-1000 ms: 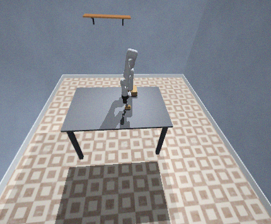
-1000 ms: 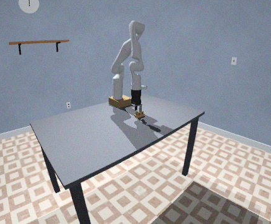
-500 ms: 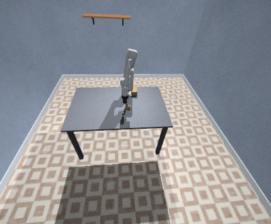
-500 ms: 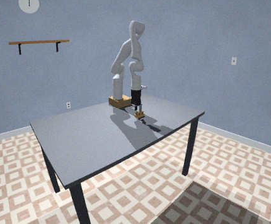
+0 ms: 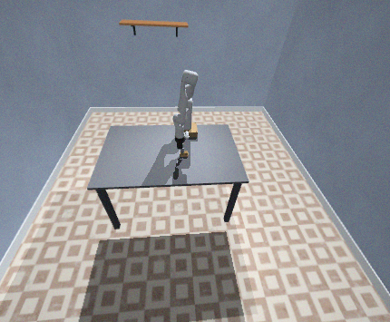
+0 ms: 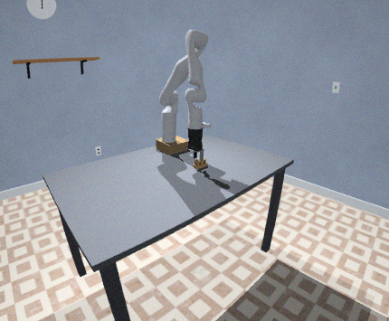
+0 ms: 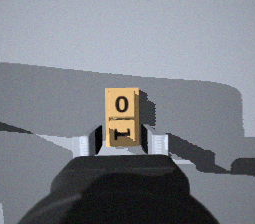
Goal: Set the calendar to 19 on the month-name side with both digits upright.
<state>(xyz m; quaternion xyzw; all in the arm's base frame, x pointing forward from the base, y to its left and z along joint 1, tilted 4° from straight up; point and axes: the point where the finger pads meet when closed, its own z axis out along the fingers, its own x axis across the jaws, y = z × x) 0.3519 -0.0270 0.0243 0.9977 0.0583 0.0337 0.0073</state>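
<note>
Right now my hand is 2 cm to the right of the wooden tray and 6 cm above it.
</note>
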